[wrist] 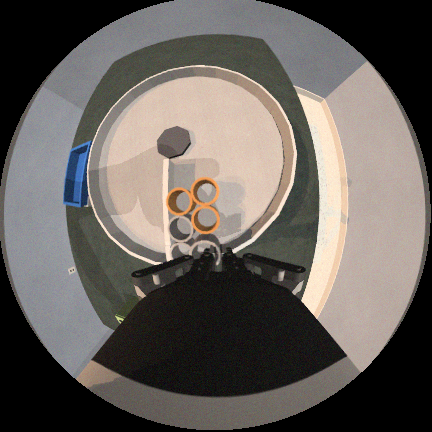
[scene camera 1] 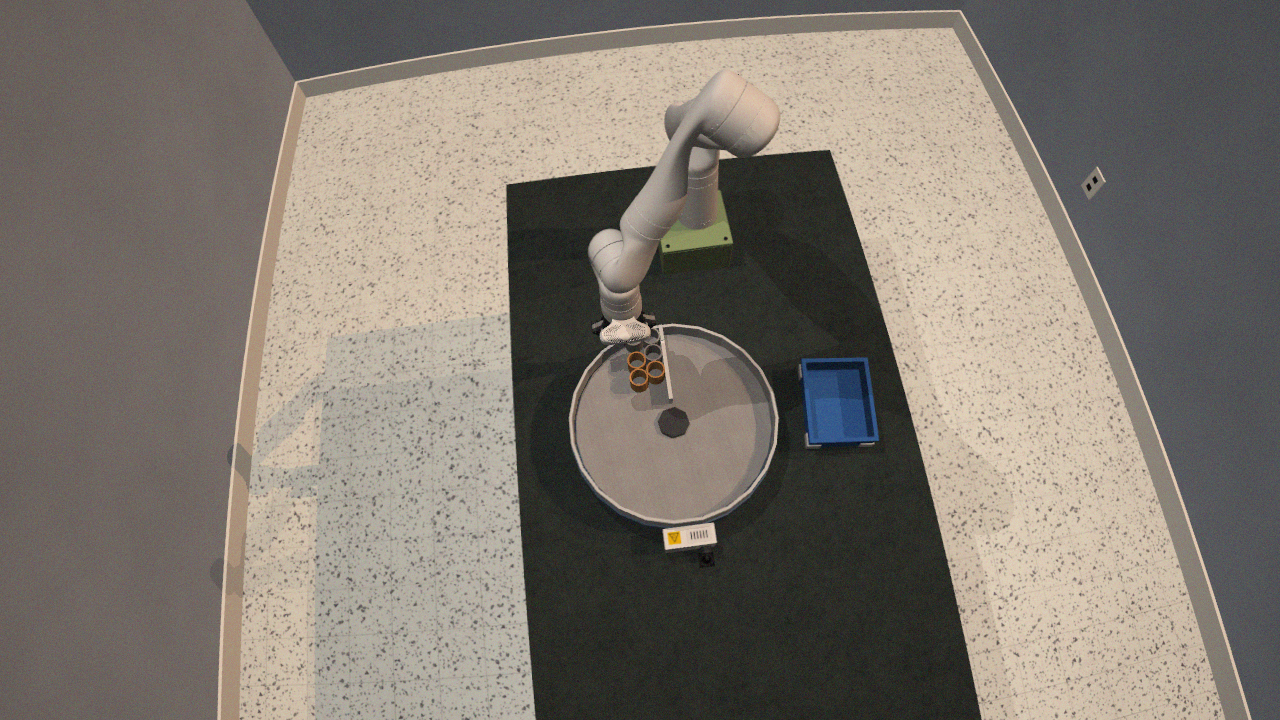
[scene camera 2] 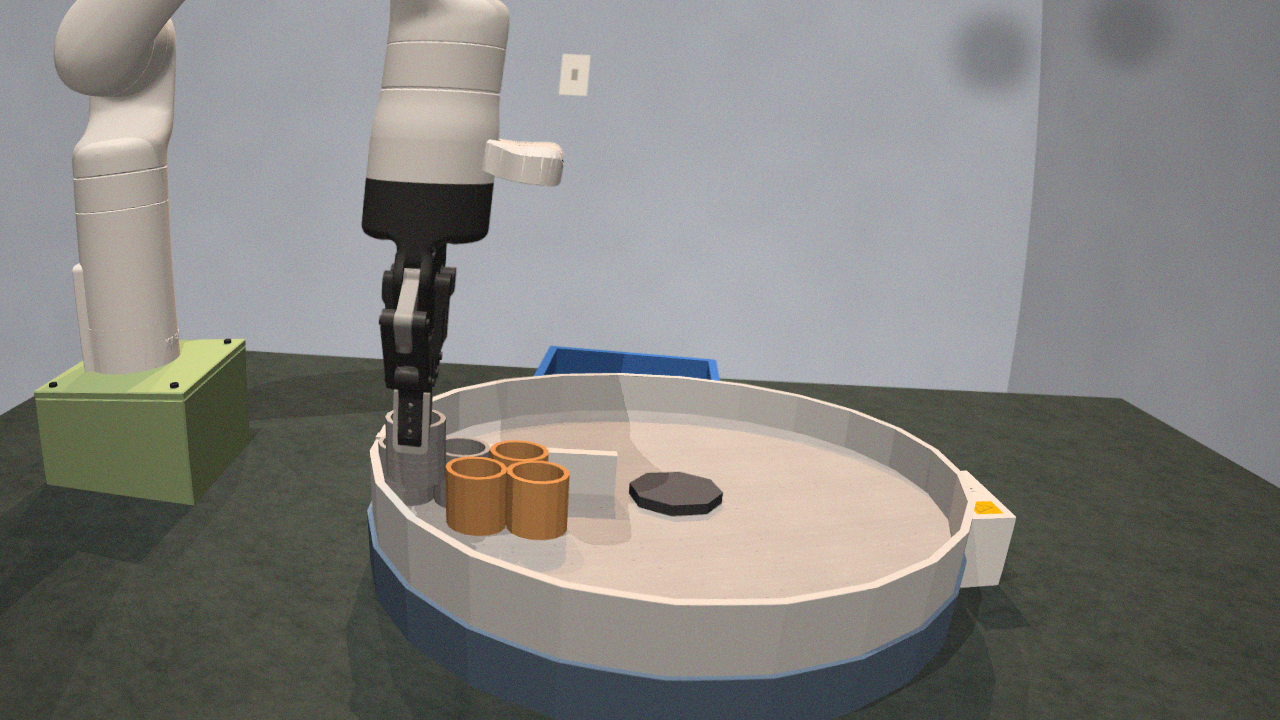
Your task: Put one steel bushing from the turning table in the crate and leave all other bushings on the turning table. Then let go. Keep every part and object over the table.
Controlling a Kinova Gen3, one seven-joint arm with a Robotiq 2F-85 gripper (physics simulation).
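Seen in the pictures: gripper, between the fingertips: [wrist: 217, 250] [scene camera 2: 412, 448]; arm's base, origin of its link: [scene camera 1: 697, 214] [scene camera 2: 136, 359].
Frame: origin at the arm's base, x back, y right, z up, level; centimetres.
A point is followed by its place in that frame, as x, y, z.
Observation:
My gripper [scene camera 2: 411, 440] @(-26.9, 24.6, 1.4) [wrist: 217, 250] @(-26.9, 24.6, 1.4) is shut on the wall of a steel bushing [scene camera 2: 417, 479] @(-27.2, 24.9, -0.5) [wrist: 204, 242] @(-28.7, 23.4, 2.8). The bushing is upright and raised a little, its rim above the others, at the near-arm edge inside the turning table [scene camera 1: 626, 465] @(-50.9, 31.7, -4.0) [scene camera 2: 787, 501] @(-53.0, 21.5, -4.0) [wrist: 230, 110] @(-50.1, 31.5, -4.0). In scene camera 1 the arm hides the fingertips. Another steel bushing [scene camera 2: 465, 442] @(-30.7, 18.3, -0.5) [wrist: 175, 233] @(-29.4, 18.5, -1.8) stands beside it, and a third [wrist: 181, 243] @(-28.1, 19.6, -0.2) shows partly. Three orange bushings [scene camera 2: 476, 501] @(-30.8, 25.5, -1.7) [scene camera 2: 537, 505] @(-34.5, 26.1, -1.7) [wrist: 176, 204] stand close by. The blue crate [scene camera 1: 841, 440] @(-59.0, -12.0, -4.3) [scene camera 2: 626, 362] @(-51.7, -21.6, -5.3) [wrist: 75, 175] @(-52.5, -20.6, -8.6) is apart from the turning table.
A thin white divider [scene camera 1: 665, 362] @(-33.0, 18.0, -0.9) [scene camera 2: 586, 483] @(-38.9, 19.3, -3.0) [wrist: 166, 200] stands beside the bushings, running toward the dark hub [scene camera 1: 673, 422] @(-45.2, 20.0, -3.2) [scene camera 2: 675, 492] @(-44.8, 20.8, -3.2) [wrist: 174, 141] @(-44.7, 20.4, -3.2). The turning table has a raised rim. A white control box [scene camera 1: 690, 537] @(-68.4, 23.8, -3.5) [scene camera 2: 989, 546] @(-67.5, 28.8, -5.9) is at its far side from the arm's green base [scene camera 1: 698, 240] @(-7.3, 2.2, 0.5).

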